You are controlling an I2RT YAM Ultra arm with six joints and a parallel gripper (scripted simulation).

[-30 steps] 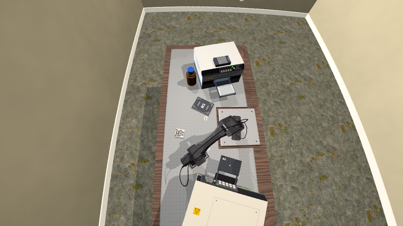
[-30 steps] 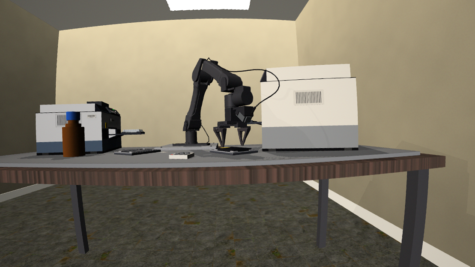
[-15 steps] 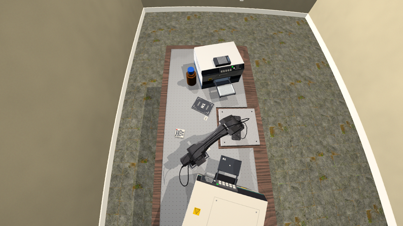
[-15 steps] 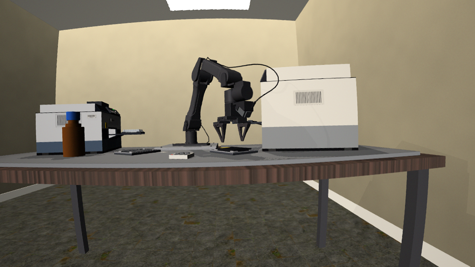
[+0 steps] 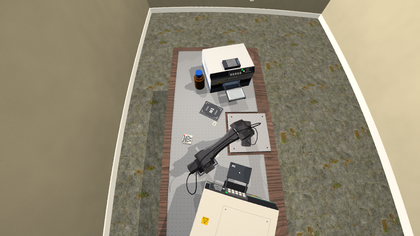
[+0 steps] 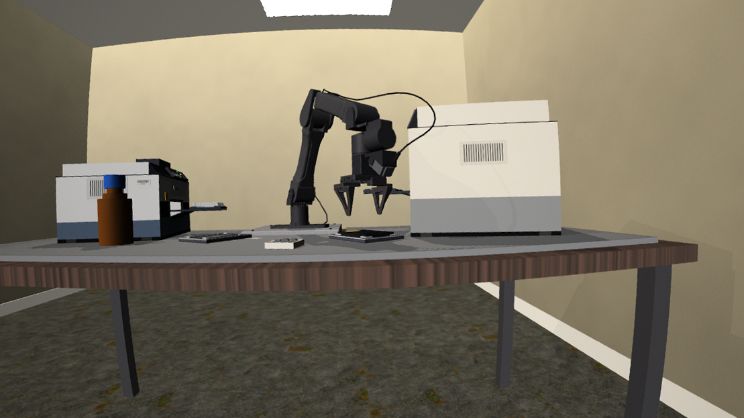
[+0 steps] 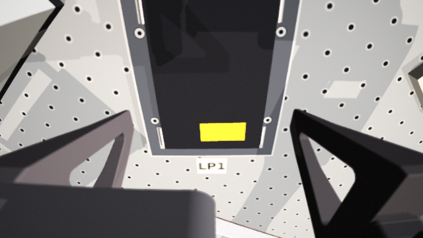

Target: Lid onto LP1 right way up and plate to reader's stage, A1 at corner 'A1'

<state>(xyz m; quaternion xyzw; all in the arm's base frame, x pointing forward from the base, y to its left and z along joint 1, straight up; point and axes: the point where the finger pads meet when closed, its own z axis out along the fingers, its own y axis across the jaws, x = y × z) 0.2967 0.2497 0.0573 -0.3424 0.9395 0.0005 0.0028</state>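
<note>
My gripper is now 50 mm above the lid. Also, from my hand: LP1 tag: 80 mm behind, 70 mm to the right, 70 mm below; capped brown bottle: 650 mm to the right, 110 mm ahead, 40 mm above; clear well plate: 540 mm to the right, 190 mm behind, 30 mm above.
</note>
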